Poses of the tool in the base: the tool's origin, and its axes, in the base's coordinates. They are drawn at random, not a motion.
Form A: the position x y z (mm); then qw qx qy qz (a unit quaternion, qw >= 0).
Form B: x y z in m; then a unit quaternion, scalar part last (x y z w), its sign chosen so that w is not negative. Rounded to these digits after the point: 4 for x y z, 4 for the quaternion.
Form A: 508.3 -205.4 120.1 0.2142 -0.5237 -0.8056 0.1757
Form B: 0.5083 -0.2054 0.1201 -0.5237 -0.8056 0.1757 0.2142
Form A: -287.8 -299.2 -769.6 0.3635 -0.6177 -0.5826 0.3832
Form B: -0.2878 -0.2992 -0.7696 -0.6177 -0.5826 0.3832 0.3635
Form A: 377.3 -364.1 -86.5 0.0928 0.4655 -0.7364 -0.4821
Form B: 0.3773 -0.3641 -0.0865 0.4655 -0.7364 -0.4821 0.0928
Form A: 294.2 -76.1 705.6 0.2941 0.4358 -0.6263 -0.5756
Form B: 0.2942 -0.0761 0.7056 0.4358 -0.6263 -0.5756 0.2941
